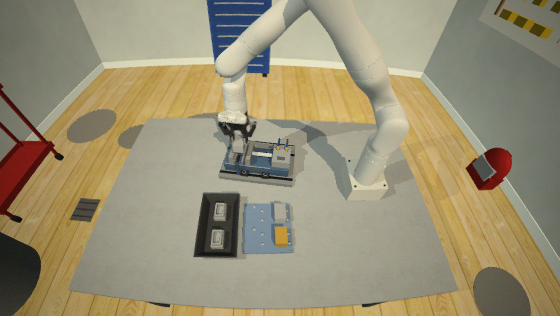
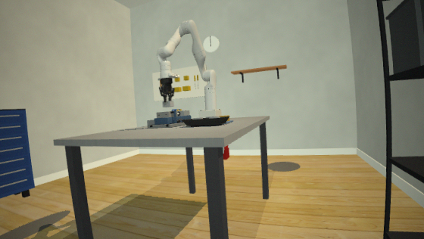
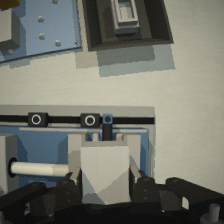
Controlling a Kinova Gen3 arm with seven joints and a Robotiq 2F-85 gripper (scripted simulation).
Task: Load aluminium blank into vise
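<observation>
The vise is 7 cm behind my hand and 13 cm below it. Round my hand: hose block: 16 cm behind, 2 cm to the left, 9 cm below; brass blank: 12 cm behind, 33 cm to the left, 14 cm below.
</observation>
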